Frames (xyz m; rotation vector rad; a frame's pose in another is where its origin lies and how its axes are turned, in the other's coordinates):
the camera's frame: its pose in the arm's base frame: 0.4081 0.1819 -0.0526 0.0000 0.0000 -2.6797
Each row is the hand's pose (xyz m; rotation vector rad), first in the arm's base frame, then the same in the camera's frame.
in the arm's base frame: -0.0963 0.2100 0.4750 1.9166 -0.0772 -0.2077
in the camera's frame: 0.4390 -0.2499 0.5276 0.6065 2.1813 1.4804
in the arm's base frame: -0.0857 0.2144 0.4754 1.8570 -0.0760 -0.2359
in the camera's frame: 0.4276 -0.2492 0.5280 0.5891 2.1132 1.5192
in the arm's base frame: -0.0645 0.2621 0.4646 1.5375 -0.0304 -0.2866
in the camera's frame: 0.3873 -0.2824 0.5172 0.4590 1.7924 1.7651
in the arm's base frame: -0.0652 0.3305 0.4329 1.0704 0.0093 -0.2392
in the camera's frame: 0.3575 -0.3440 0.4855 0.2968 1.3134 2.1296
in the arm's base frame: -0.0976 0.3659 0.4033 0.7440 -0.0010 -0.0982
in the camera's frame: 0.3707 -0.3901 0.4559 0.2266 0.9579 2.4240
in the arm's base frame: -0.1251 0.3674 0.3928 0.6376 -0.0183 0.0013
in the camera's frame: 0.3947 -0.4037 0.4454 0.2230 0.8396 2.5614
